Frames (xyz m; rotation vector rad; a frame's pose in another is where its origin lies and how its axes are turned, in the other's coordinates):
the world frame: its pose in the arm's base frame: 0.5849 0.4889 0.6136 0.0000 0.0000 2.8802
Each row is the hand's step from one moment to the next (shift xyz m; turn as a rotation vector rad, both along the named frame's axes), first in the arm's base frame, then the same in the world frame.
Working: the arm's base frame: its pose in the world frame: 0.4387 0.6234 -0.6136 0.0000 0.0000 -2.8802

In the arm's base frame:
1: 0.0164 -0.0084 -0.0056 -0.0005 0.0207 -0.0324
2: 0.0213 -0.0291 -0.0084 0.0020 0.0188 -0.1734
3: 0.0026 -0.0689 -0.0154 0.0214 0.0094 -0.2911
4: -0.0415 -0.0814 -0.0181 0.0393 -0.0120 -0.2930
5: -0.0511 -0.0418 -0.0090 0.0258 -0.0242 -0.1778
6: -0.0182 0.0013 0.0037 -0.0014 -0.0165 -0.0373
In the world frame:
1: -0.0180 0.0039 -0.0056 0.0058 -0.0199 -0.0324
2: -0.0281 0.0226 -0.0084 0.0029 -0.0187 -0.1734
3: -0.0203 0.0659 -0.0154 -0.0182 -0.0146 -0.2911
4: 0.0191 0.0894 -0.0181 -0.0411 0.0014 -0.2930
5: 0.0386 0.0536 -0.0090 -0.0312 0.0167 -0.1778
6: 0.0179 0.0034 0.0037 -0.0029 0.0163 -0.0373

